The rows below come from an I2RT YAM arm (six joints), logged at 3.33 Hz.
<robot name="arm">
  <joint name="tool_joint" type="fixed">
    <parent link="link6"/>
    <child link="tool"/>
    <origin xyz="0 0 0" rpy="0 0 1.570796"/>
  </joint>
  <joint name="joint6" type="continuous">
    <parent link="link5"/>
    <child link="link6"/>
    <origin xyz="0.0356 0 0.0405" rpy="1.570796 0 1.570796"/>
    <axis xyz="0 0 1"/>
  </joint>
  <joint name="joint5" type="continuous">
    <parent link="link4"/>
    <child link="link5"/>
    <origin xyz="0.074 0.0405 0.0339" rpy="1.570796 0 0"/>
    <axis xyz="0 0 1"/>
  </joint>
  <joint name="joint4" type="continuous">
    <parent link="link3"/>
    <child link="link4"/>
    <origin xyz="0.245 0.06 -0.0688"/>
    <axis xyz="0 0 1"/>
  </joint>
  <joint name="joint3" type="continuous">
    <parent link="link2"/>
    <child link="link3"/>
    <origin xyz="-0.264 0 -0.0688" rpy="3.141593 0 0"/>
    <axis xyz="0 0 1"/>
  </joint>
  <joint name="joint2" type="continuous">
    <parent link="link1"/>
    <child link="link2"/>
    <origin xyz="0.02 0.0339 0.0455" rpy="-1.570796 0 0"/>
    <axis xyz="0 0 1"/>
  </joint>
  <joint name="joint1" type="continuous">
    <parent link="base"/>
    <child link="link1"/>
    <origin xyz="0 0 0.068"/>
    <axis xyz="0 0 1"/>
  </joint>
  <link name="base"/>
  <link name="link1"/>
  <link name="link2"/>
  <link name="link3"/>
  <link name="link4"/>
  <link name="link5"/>
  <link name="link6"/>
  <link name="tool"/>
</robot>
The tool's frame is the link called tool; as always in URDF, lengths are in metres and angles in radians. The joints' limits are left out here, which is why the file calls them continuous.
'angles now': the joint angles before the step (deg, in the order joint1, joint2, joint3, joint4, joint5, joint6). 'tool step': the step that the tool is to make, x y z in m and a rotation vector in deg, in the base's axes. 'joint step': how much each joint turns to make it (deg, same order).
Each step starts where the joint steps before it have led.
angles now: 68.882 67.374 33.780 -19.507 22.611 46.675
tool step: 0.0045 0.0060 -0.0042 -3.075 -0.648 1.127
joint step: -0.446 2.956 1.164 0.126 0.466 -2.480
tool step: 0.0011 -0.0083 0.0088 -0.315 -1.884 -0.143
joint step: -0.902 -3.077 -0.065 -1.851 1.068 -1.863
